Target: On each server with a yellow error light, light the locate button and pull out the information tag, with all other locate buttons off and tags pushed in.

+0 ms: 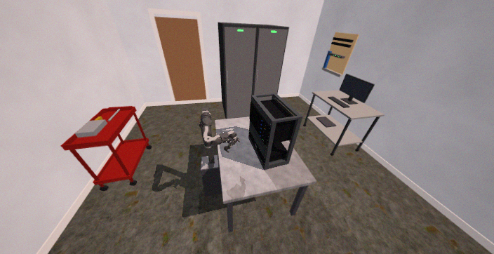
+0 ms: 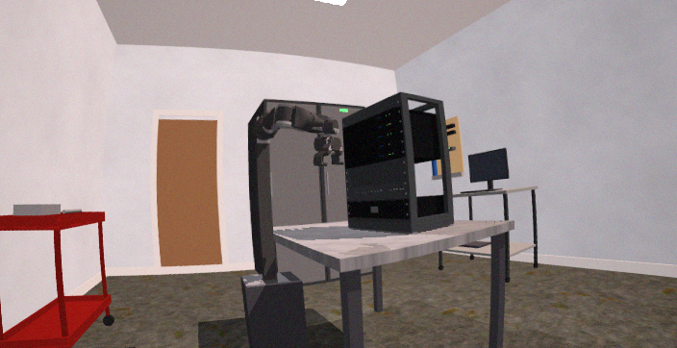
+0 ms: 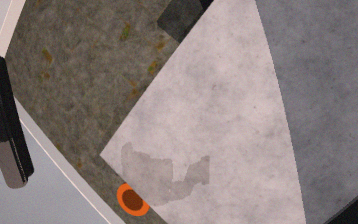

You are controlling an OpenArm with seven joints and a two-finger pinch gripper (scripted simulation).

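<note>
My hand is 29 cm short of the locate button, 6 cm below it and 3 cm to the left of it.
</note>
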